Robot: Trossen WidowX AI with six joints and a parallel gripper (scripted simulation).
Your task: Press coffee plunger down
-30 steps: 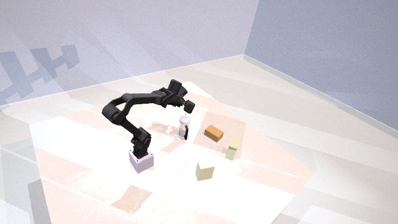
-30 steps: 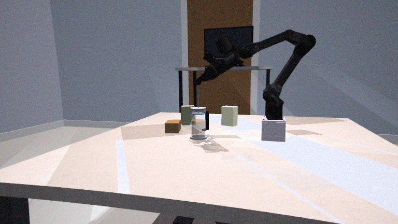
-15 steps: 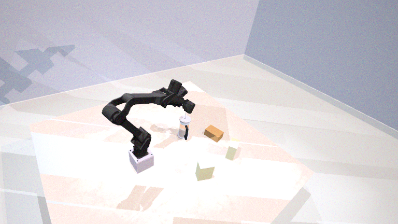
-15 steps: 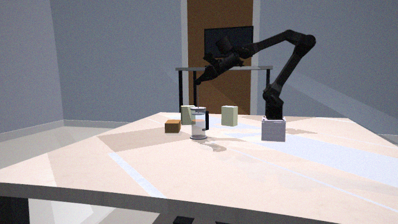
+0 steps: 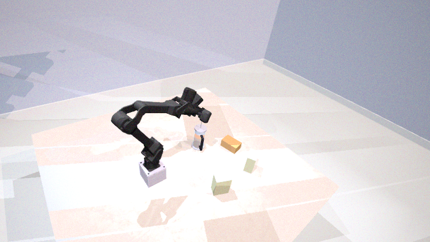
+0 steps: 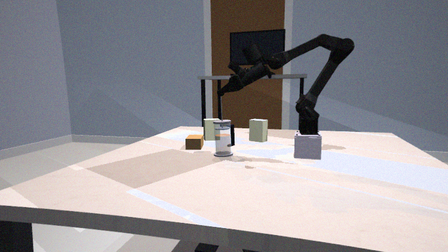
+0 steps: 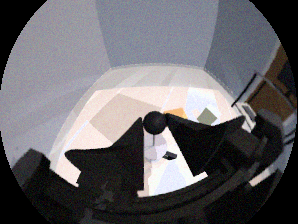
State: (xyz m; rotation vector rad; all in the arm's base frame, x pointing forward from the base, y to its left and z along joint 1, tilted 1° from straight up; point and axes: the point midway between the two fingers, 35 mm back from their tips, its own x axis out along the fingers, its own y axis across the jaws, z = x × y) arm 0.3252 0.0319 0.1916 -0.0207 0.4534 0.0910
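The glass coffee press lies 20 mm behind my gripper tip, 20 mm to the right of it and 130 mm below it.
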